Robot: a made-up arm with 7 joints. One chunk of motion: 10 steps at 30 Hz.
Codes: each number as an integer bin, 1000 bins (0 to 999) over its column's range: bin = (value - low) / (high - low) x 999, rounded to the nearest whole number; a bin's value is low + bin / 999 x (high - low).
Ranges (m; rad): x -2..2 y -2..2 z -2..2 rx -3.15..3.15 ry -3.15..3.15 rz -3.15..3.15
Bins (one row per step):
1: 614 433 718 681 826 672
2: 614 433 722 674 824 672
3: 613 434 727 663 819 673
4: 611 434 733 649 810 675
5: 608 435 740 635 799 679
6: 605 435 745 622 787 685
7: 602 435 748 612 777 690
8: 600 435 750 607 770 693
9: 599 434 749 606 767 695
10: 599 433 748 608 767 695
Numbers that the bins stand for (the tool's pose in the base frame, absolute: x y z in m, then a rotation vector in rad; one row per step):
1: 0.4585 -0.2663 0.8749 1.1446 2.0590 1.0878
2: 0.4585 -0.2663 0.8909 1.1005 2.0464 1.0878
3: 0.4545 -0.2623 0.9109 1.0311 2.0149 1.0941
4: 0.4464 -0.2623 0.9349 0.9428 1.9581 1.1068
5: 0.4344 -0.2583 0.9630 0.8545 1.8887 1.1320
6: 0.4224 -0.2583 0.9830 0.7725 1.8131 1.1698
7: 0.4104 -0.2583 0.9950 0.7095 1.7500 1.2014
8: 0.4024 -0.2583 1.0030 0.6779 1.7059 1.2203
9: 0.3984 -0.2623 0.9990 0.6716 1.6869 1.2329
10: 0.3984 -0.2663 0.9950 0.6842 1.6869 1.2329

